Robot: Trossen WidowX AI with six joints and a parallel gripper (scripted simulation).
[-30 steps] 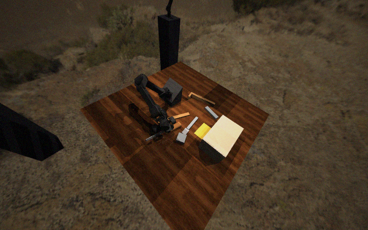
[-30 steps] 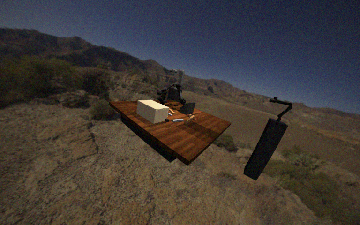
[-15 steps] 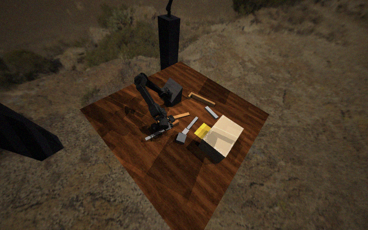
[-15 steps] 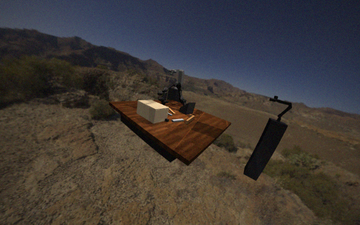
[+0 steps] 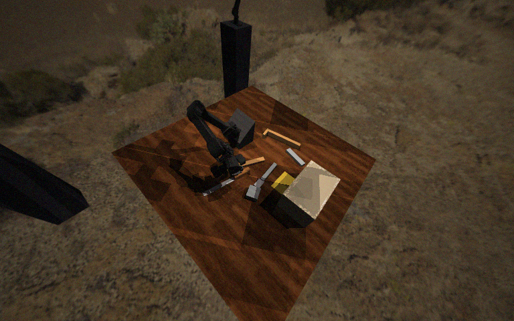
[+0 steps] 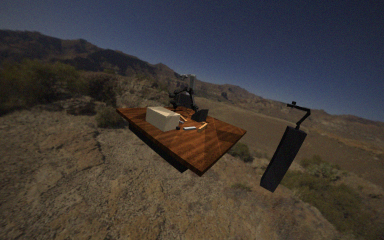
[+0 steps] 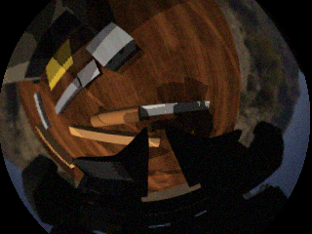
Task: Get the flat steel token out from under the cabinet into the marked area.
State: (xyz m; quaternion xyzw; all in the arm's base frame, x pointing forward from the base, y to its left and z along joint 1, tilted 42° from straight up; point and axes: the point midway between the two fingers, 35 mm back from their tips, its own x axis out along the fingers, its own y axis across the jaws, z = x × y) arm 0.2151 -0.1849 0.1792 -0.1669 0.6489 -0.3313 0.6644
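Now: gripper tip 20 mm past the wooden stick, 140 mm to the right of it and 70 mm above it. From my gripper tip the other things lie so: grey block 170 mm ahead, 30 mm to the left, 60 mm below; grey scraper 140 mm ahead, 160 mm to the left, 70 mm below; grey bar 190 mm ahead, 450 mm to the left, 70 mm below.
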